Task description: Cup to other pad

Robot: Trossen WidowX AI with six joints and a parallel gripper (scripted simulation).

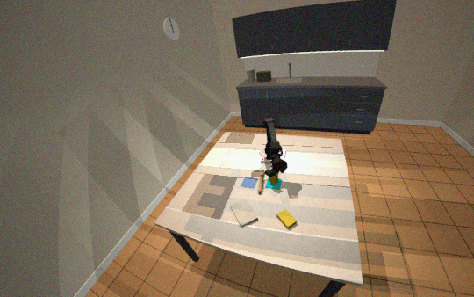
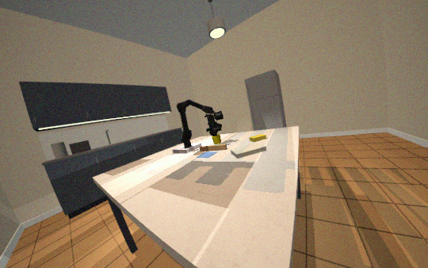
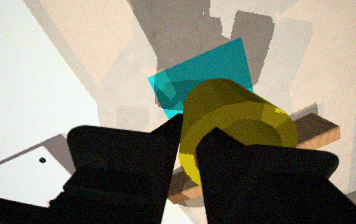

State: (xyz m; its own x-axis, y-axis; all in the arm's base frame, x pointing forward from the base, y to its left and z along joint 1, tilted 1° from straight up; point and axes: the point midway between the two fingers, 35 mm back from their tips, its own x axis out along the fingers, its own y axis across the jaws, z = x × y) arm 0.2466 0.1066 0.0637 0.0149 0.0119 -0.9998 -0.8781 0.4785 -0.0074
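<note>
The cyan pad is 2 cm ahead of my gripper tip, 2 cm to the right of it and 7 cm below it. From my gripper tip the other things lie so: wooden bar 4 cm ahead, 11 cm to the right, 5 cm below; white book 34 cm ahead, 15 cm to the right, 5 cm below; olive-yellow cup 2 cm ahead, 2 cm to the right.
</note>
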